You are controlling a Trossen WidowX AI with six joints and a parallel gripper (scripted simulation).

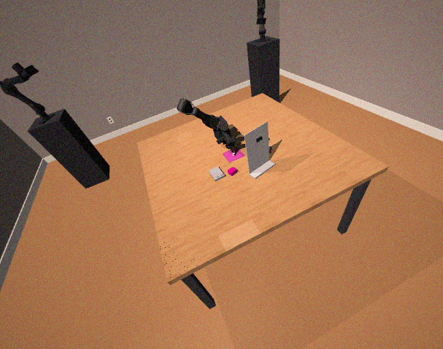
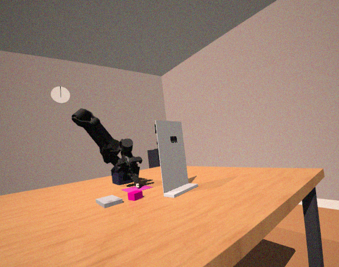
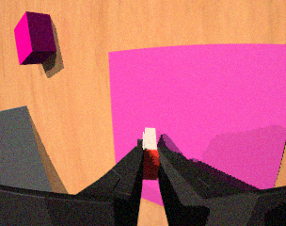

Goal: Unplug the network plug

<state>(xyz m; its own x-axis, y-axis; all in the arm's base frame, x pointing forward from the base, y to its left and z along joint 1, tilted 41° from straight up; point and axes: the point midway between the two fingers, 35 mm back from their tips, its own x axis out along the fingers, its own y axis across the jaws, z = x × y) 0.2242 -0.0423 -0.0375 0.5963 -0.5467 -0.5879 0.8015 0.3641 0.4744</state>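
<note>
Now: the magenta marked square 3 cm below my gripper tip and 1 cm behind it. The rest, counted from my gripper tip: magenta block: 15 cm ahead, 8 cm to the right, 1 cm below; then grey upright panel: 22 cm ahead, 11 cm above, 9 cm to the left; then network plug: right at my gripper tip.
</note>
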